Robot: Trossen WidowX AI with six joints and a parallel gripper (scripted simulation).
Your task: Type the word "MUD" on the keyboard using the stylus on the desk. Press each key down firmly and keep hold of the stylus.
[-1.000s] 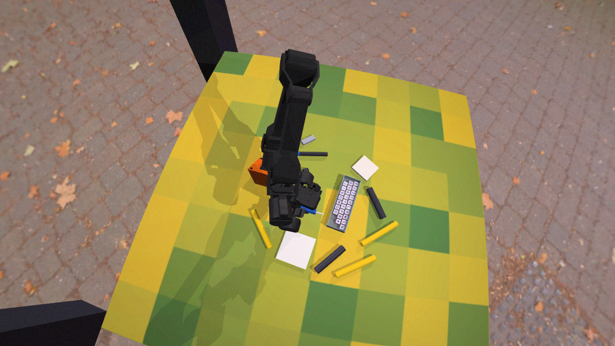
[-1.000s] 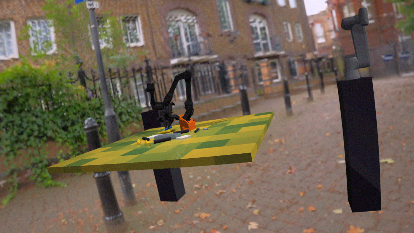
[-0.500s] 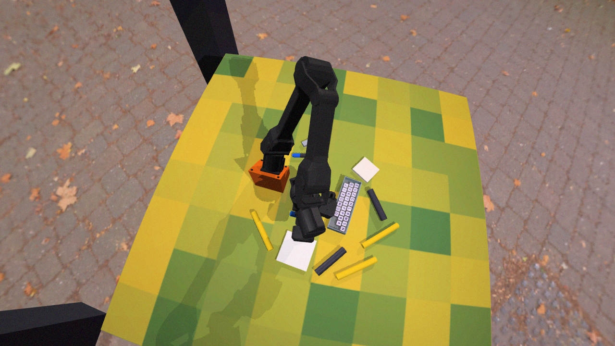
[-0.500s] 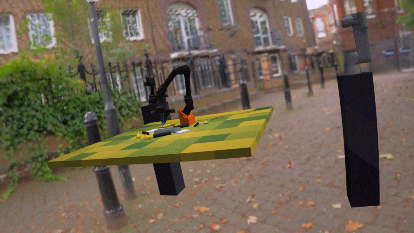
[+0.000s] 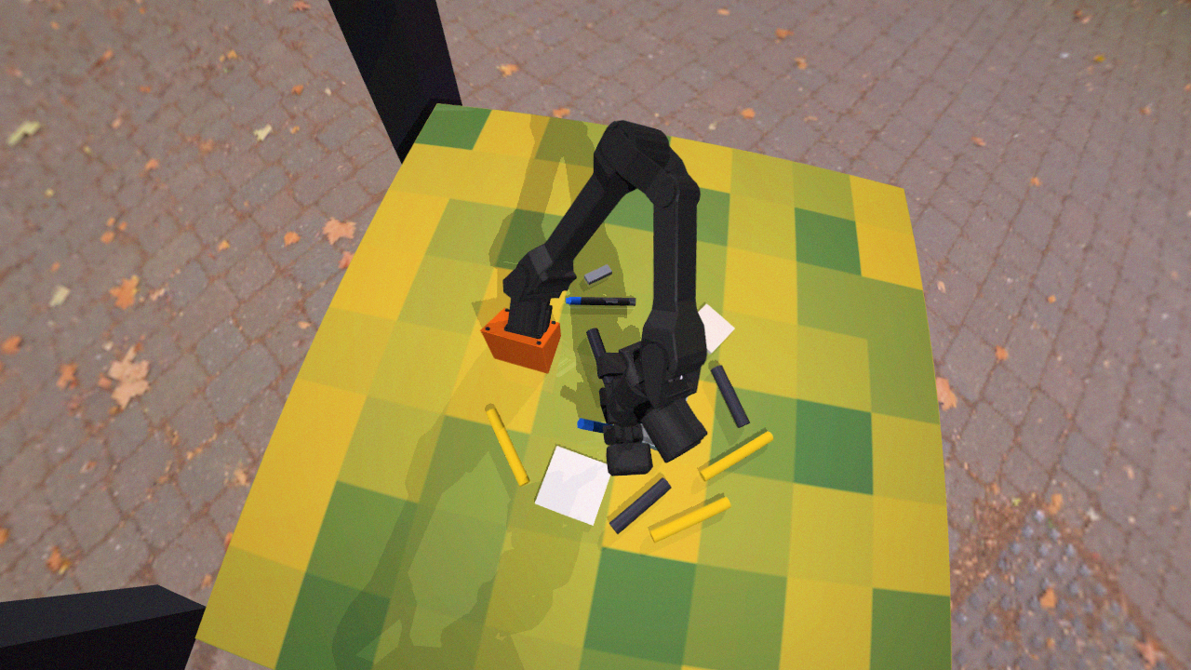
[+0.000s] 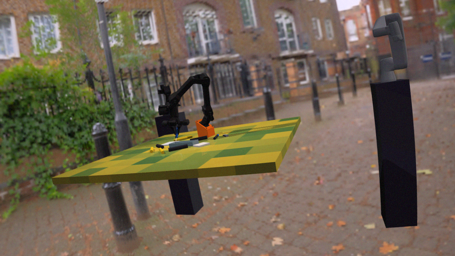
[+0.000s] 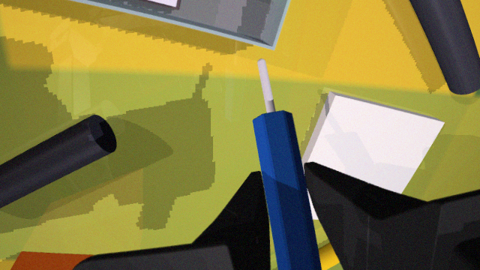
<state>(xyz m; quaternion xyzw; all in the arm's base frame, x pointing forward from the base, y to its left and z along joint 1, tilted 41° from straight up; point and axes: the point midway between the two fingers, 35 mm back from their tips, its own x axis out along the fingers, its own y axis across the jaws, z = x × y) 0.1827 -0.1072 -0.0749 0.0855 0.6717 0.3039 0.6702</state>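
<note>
Now: gripper tip 1 cm short of the blue stylus and 1 cm above it. Round my gripper tip: m key (10 cm ahead, 5 cm below, 4 cm to the left); white pad (10 cm to the right, 6 cm below, 4 cm behind); D key (7 cm ahead, 6 cm to the left, 5 cm below).
</note>
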